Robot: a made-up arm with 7 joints.
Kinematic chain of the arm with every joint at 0, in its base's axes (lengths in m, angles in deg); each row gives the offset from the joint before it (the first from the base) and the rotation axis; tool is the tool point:
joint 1: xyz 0 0 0.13 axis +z
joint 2: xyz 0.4 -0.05 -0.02 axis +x
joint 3: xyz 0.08 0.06 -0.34 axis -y
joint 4: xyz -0.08 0.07 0 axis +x
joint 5: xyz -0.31 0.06 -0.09 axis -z
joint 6: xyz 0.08 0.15 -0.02 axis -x
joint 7: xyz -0.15 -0.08 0 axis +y
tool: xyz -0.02 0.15 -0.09
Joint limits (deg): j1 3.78..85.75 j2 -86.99..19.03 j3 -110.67..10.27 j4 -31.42..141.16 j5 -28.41..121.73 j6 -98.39..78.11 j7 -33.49..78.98
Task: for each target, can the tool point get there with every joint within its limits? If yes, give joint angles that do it. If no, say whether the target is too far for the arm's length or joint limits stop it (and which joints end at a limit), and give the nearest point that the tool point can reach.
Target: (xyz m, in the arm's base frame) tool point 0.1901 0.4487 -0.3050
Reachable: yes | joints 70.00 -61.03 -80.49 40.48 89.65 -20.36 43.57
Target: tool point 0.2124 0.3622 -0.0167
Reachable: yes | joints 27.11 -4.67 -11.52 91.19 93.21 11.94 54.82
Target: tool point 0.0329 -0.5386 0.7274
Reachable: no: joint limits stop it (at a limit: joint 1, joint 2, joint 4, joint 5) | nearest point 0.2198 -0.1007 0.3626 | short by 0.600 m
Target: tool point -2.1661 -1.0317 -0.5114
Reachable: no: too far | nearest point -0.5202 -0.0320 -0.2727 | short by 1.940 m
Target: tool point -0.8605 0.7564 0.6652
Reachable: no: joint limits stop it (at a limit: joint 1, joint 2, joint 3) | nearest point -0.3363 0.6683 0.3504 | short by 0.618 m
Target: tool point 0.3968 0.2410 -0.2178
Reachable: yes | joints 23.15 -33.38 -93.20 20.44 90.36 -69.25 -12.76
